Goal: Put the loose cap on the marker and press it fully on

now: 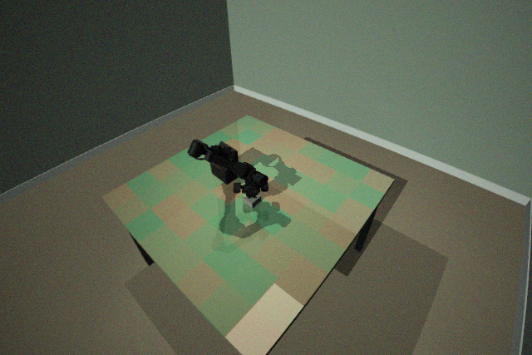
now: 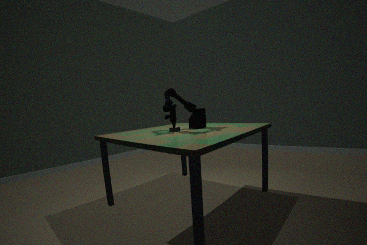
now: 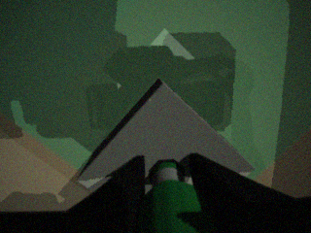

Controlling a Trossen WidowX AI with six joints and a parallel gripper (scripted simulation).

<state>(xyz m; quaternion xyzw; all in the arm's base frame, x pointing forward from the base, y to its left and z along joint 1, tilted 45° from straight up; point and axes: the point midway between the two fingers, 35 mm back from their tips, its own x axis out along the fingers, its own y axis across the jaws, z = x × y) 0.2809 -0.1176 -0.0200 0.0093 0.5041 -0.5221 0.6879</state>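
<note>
The green marker cap is 10 mm behind my gripper tip, 10 mm to the left of it and 50 mm above it. The rest, counted from my gripper tip: holder block: 10 mm behind, 10 mm to the left, 20 mm below.
</note>
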